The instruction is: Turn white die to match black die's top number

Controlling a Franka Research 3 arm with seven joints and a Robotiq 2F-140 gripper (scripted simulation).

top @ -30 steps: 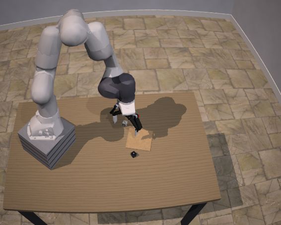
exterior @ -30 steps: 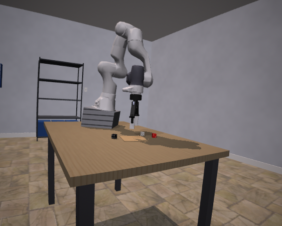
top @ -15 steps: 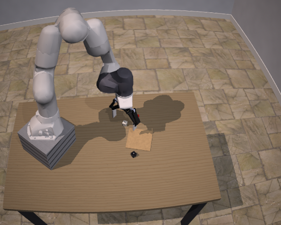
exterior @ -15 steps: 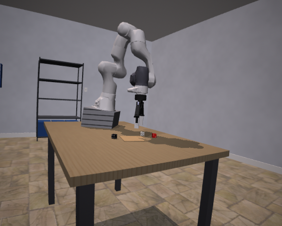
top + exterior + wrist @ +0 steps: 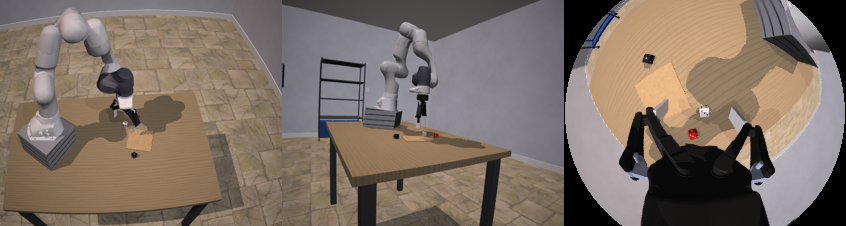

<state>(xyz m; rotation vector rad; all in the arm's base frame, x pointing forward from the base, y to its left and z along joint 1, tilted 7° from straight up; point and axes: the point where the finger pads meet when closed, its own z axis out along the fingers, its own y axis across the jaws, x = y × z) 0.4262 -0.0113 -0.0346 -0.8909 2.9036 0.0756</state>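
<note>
My gripper is now 10 mm short of the white die, 30 mm to the right of it and 60 mm above it. Round my hand: red die: 90 mm ahead, 50 mm to the left, 60 mm below; black die: 190 mm to the right, 60 mm below; tan mat: 60 mm ahead, 100 mm to the right, 70 mm below.
</note>
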